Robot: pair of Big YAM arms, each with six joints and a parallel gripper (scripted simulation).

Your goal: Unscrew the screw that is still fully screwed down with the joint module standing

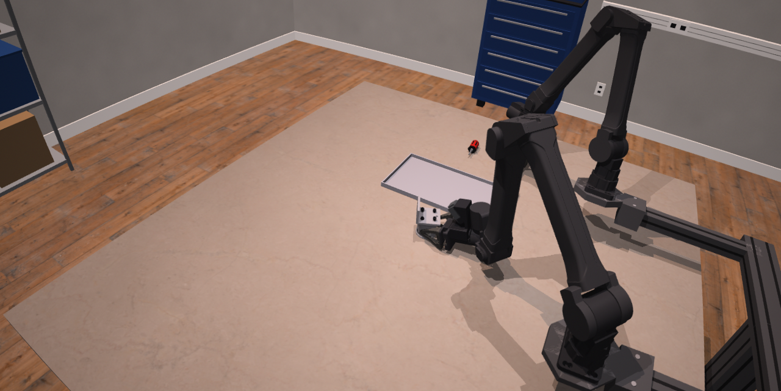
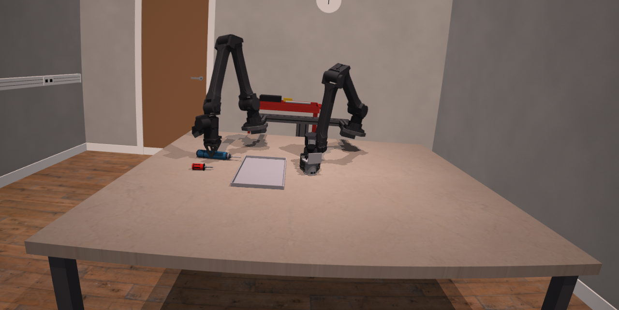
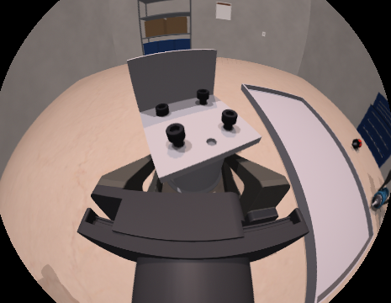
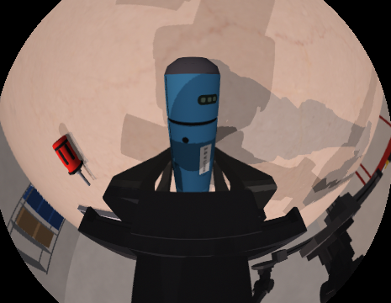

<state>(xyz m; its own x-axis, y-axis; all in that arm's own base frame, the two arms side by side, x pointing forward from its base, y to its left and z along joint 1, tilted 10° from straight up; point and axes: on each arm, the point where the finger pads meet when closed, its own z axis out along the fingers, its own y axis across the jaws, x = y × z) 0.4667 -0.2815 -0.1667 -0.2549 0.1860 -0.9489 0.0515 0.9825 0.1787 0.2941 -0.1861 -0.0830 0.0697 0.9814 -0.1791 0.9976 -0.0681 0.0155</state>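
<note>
Right now my left hand is 10 mm below the joint module. The rest, counted from my left hand: flat grey tray: 230 mm to the right, 20 mm below; red-handled screwdriver: 510 mm to the right, 10 mm below; grey l-shaped bracket: 50 mm above.
</note>
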